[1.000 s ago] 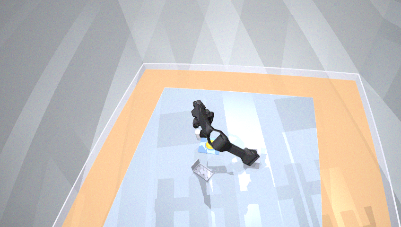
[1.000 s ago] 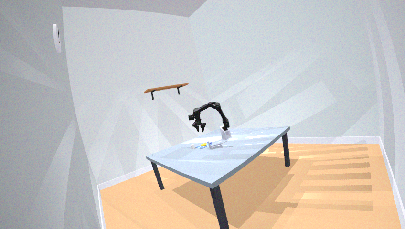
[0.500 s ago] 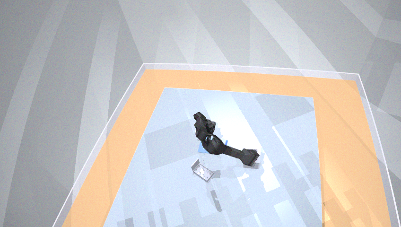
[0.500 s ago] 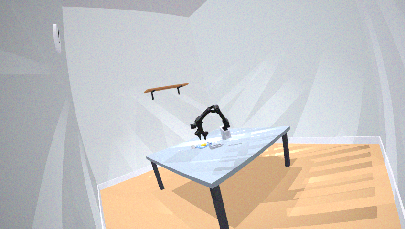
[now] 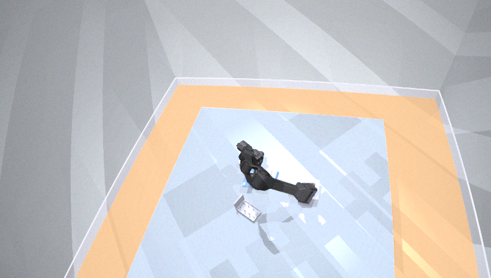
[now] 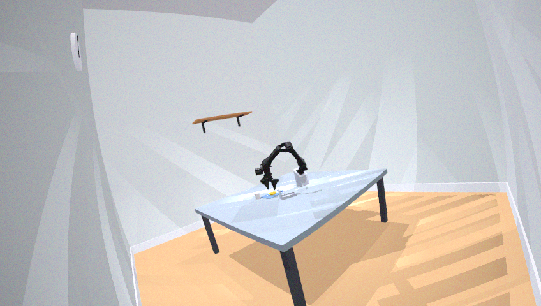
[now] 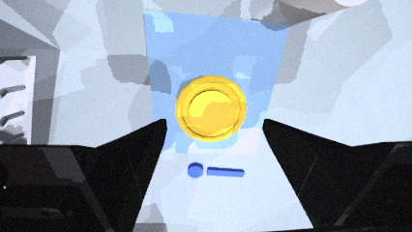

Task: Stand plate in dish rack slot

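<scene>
Right now my gripper tip is 30 mm above the yellow plate. From my gripper tip the other things lie so: blue spoon: 100 mm behind, 40 mm below; white cup: 110 mm ahead, 80 mm to the right, 20 mm below; light blue mat: 40 mm below, 10 mm ahead.
</scene>
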